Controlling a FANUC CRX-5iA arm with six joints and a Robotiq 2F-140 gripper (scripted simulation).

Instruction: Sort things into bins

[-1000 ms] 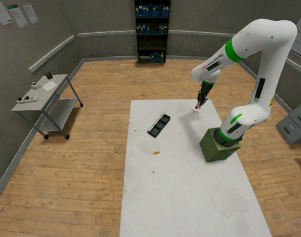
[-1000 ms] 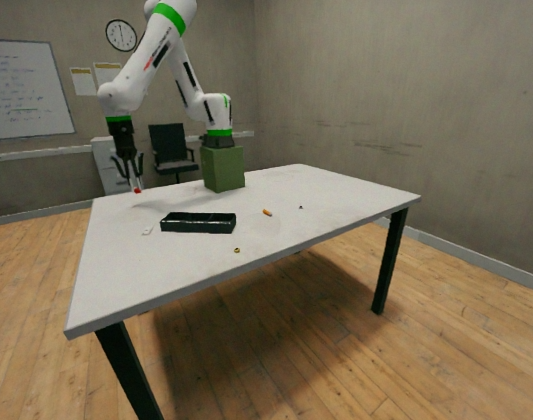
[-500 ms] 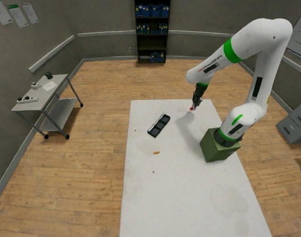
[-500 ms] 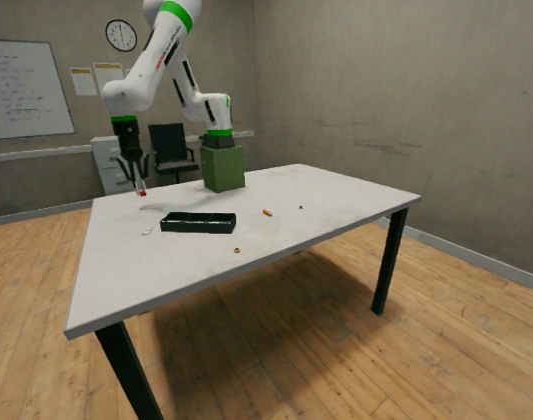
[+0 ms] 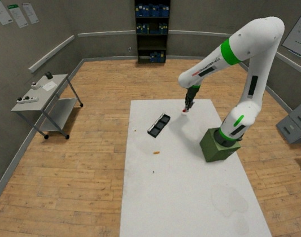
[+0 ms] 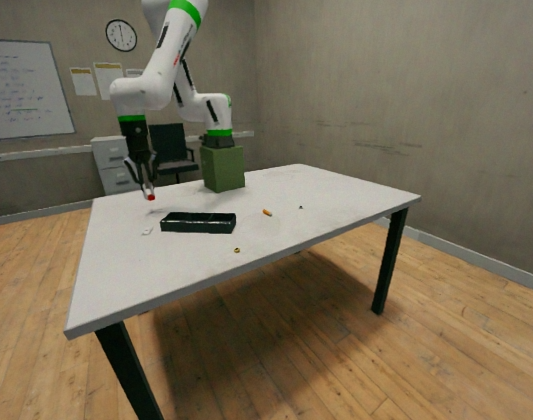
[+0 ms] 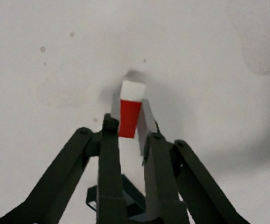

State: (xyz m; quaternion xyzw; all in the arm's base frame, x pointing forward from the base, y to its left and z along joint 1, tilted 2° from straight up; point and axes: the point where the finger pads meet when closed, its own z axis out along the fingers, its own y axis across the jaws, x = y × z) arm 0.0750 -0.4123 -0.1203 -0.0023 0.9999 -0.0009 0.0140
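The orange object lies 370 mm ahead of my hand, 320 mm to the left of it and 90 mm below it. Also, from my hand: small white object: 180 mm ahead, 80 mm to the right, 90 mm below; then black bin tray: 280 mm ahead, 70 mm to the left, 70 mm below; then red piece: 10 mm behind, 30 mm below.
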